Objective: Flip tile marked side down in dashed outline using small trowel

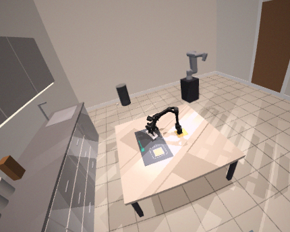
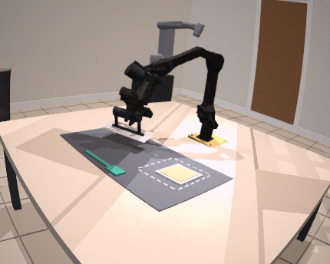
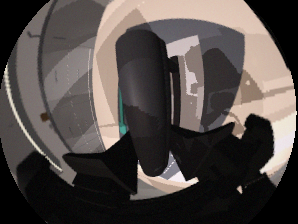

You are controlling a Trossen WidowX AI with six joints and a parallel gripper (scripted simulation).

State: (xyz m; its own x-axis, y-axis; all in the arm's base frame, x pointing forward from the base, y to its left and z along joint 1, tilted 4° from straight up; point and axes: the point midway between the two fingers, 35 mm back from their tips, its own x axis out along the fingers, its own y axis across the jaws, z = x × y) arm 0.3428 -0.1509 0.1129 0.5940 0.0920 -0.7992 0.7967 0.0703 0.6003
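Now: the dark grey mat 12 cm below my gripper tip, 7 cm to the left of it and 3 cm ahead of it. Round my gripper tip: tile: 26 cm to the left, 9 cm below, 3 cm ahead; then flat green tool: 17 cm ahead, 9 cm below, 7 cm to the left.
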